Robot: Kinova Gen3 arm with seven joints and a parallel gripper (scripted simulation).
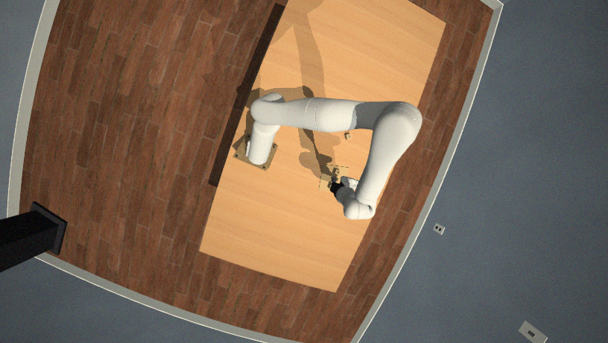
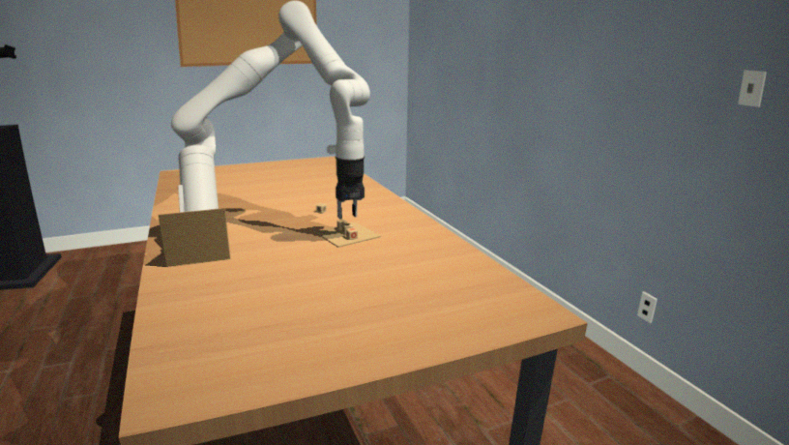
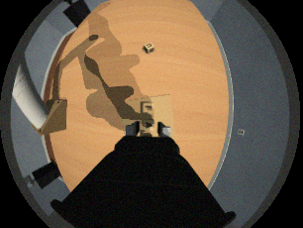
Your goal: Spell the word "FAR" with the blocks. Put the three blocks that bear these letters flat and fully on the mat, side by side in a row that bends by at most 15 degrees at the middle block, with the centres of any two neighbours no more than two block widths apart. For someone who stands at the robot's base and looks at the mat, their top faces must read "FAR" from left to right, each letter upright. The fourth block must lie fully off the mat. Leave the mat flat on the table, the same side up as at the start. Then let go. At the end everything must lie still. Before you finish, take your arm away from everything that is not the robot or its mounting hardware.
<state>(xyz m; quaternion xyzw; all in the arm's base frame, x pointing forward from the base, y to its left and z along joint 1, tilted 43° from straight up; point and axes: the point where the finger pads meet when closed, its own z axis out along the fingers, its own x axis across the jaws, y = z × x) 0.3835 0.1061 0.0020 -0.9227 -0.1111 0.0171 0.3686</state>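
Right now the tan mat is 7 cm below my hand.
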